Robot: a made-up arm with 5 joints.
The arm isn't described. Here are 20 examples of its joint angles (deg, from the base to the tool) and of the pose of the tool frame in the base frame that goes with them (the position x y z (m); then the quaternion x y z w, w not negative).
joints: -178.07 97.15 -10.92 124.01 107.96
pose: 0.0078 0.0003 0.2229 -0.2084 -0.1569 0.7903 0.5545
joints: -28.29 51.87 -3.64 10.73 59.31
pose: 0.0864 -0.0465 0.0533 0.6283 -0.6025 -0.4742 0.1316
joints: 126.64 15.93 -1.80 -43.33 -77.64
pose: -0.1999 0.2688 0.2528 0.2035 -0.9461 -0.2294 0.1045
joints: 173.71 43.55 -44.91 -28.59 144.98
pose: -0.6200 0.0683 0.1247 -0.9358 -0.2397 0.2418 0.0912
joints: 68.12 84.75 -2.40 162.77 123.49
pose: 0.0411 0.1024 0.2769 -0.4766 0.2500 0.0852 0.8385
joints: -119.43 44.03 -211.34 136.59 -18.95
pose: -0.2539 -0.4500 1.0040 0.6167 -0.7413 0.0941 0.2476
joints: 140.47 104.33 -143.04 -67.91 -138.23
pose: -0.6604 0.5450 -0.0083 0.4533 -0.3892 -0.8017 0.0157
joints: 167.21 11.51 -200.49 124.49 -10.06
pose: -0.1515 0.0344 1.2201 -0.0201 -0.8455 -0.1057 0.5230
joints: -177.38 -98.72 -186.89 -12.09 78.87
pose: 0.9168 0.0420 0.0110 0.5284 0.6732 0.3376 0.3919
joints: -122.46 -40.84 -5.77 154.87 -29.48
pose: -0.0062 -0.0097 0.4665 -0.4034 0.4250 0.1965 0.7862
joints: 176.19 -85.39 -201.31 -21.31 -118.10
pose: 0.8702 -0.0579 0.1010 -0.7551 0.4876 -0.3832 0.2128
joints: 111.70 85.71 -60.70 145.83 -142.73
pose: -0.0946 0.2378 -0.0428 0.0483 -0.0636 0.9605 0.2666
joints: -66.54 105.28 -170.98 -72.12 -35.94
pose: 0.3445 -0.7939 0.2012 0.3471 -0.0950 0.5841 0.7275
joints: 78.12 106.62 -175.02 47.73 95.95
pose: 0.2019 0.9599 -0.0149 -0.9719 0.1525 -0.0093 0.1792
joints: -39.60 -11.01 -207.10 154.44 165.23
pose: -0.1563 0.1293 1.1191 0.1827 0.8297 -0.2410 0.4692
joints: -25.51 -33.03 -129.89 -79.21 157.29
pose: -0.2616 0.1248 1.1920 -0.0126 -0.5159 -0.3499 0.7819
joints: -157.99 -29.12 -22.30 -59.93 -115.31
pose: -0.3084 -0.1247 0.7175 0.5252 -0.2052 -0.6005 0.5669
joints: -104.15 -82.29 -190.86 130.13 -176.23
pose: 0.2131 0.8453 0.5171 0.2564 0.1866 -0.7285 0.6072
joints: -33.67 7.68 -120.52 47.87 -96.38
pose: 0.5453 -0.3633 1.0773 0.7203 0.4389 0.2268 0.4869
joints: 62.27 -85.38 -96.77 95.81 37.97
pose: -0.2039 -0.3879 0.9826 -0.7130 -0.1535 -0.4387 0.5250
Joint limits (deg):
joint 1: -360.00..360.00
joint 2: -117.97..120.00
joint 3: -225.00..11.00
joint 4: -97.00..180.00
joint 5: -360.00..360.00
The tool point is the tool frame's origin. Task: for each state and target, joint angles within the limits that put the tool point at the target. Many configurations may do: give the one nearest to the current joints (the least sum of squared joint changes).
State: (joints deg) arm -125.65 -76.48 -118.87 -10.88 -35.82
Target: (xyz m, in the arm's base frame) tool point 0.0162 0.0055 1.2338
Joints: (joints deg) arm -161.24 -47.57 -85.49 -5.26 -35.82
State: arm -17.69 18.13 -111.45 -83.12 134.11
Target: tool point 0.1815 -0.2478 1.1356
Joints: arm -53.78 0.25 -115.05 -91.83 134.11
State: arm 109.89 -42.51 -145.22 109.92 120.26
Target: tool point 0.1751 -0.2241 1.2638
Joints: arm 128.00 -38.66 -152.02 96.34 120.26
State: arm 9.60 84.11 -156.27 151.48 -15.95
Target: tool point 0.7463 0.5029 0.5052
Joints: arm 33.97 66.20 -169.68 122.70 -15.95
